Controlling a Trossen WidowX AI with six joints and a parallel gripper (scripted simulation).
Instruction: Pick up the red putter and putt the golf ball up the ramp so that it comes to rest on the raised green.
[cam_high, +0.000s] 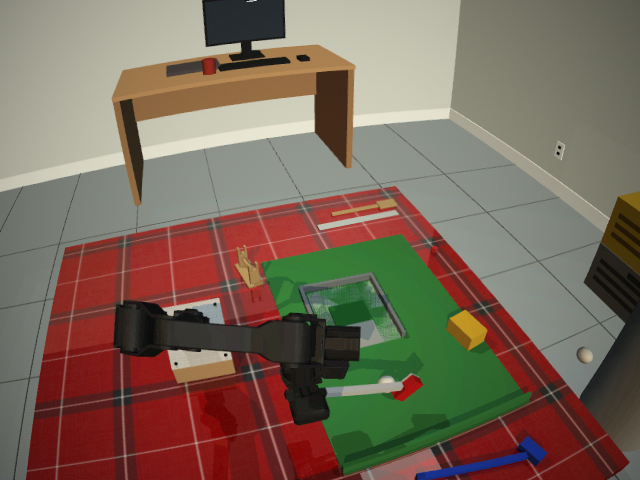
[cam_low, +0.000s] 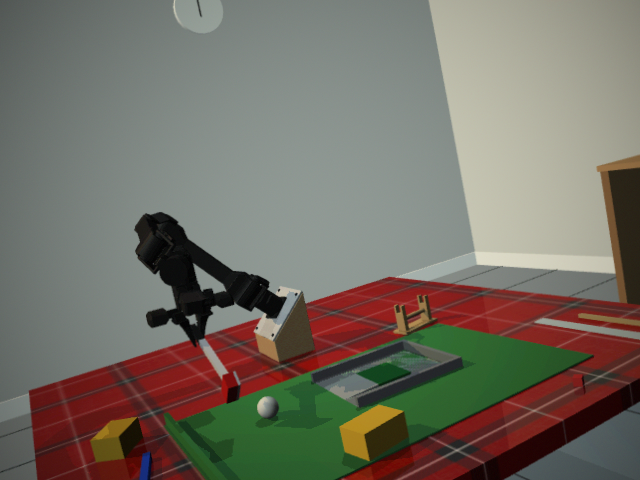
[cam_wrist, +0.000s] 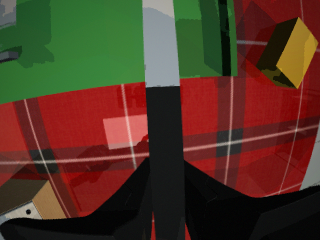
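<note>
The red putter is 12 cm ahead of my gripper tip, 1 cm to the right of it and 1 cm below it. Also, from my gripper tip: white golf ball: 22 cm ahead, 4 cm to the left, 11 cm below; then blue mallet: 32 cm ahead, 24 cm to the right, 12 cm below; then green mat: 31 cm ahead, 22 cm to the left, 13 cm below.
</note>
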